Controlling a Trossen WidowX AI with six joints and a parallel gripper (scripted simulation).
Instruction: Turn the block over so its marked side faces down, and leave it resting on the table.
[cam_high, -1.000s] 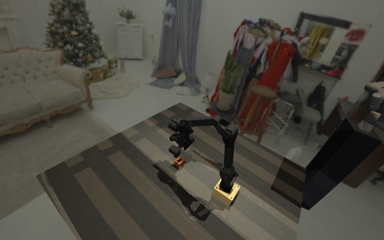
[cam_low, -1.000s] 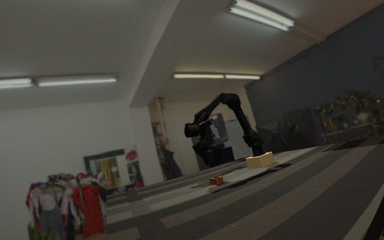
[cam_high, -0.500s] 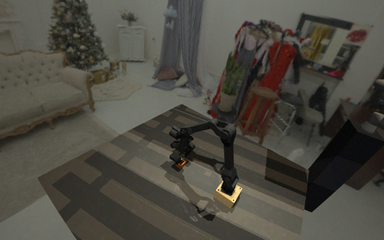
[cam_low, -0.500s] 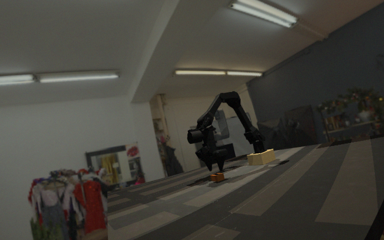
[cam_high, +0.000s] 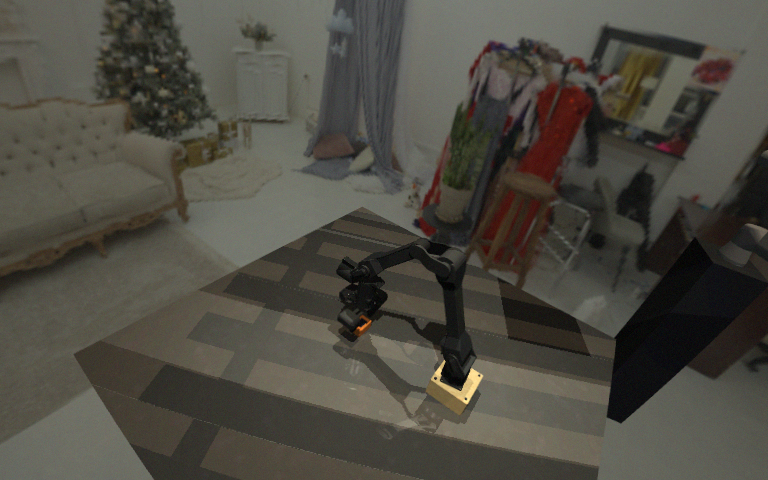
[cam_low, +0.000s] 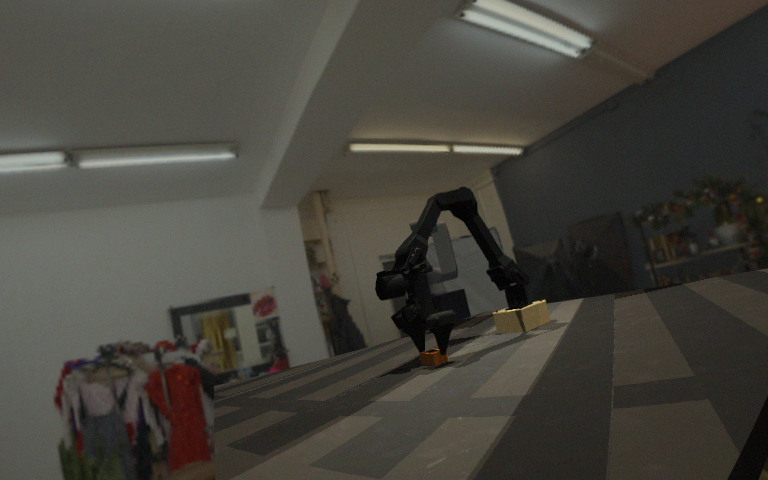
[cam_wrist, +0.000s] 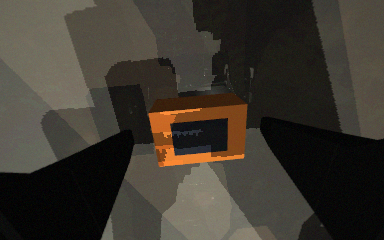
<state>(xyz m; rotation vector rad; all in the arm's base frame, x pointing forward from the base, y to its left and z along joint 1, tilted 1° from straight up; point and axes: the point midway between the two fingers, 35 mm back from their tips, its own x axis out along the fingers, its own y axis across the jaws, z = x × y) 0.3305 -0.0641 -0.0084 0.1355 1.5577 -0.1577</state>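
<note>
Now: the block right at my gripper tip.
</note>
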